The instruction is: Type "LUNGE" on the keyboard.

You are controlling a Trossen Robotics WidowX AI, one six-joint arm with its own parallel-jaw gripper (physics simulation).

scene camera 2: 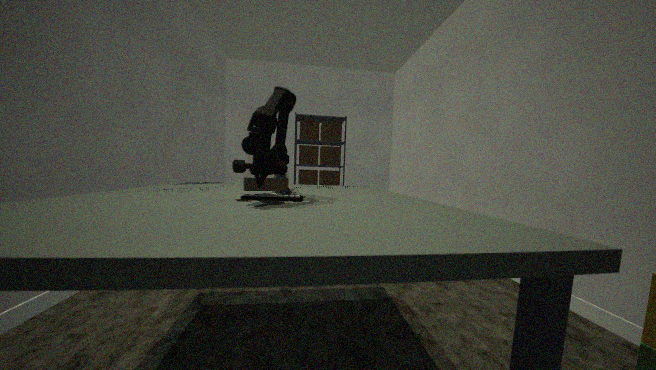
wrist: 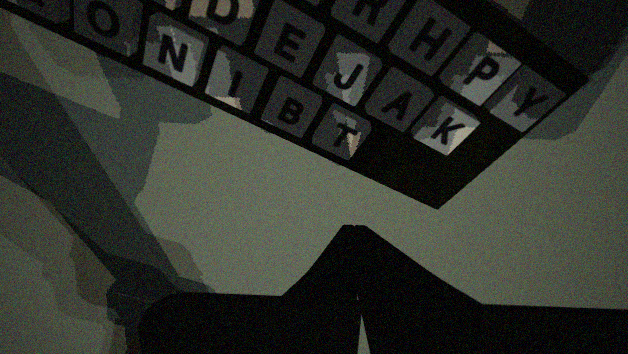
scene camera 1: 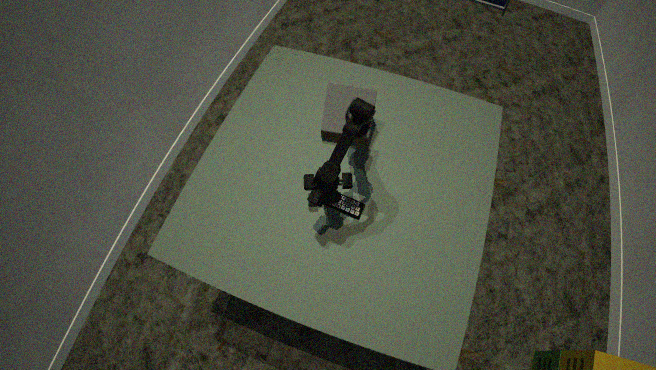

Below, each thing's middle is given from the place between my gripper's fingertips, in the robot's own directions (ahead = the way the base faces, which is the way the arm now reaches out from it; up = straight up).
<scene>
I see my gripper 5 cm short of the black keyboard [wrist: 423,104], 6 cm to the right of it and 3 cm above it.
</scene>
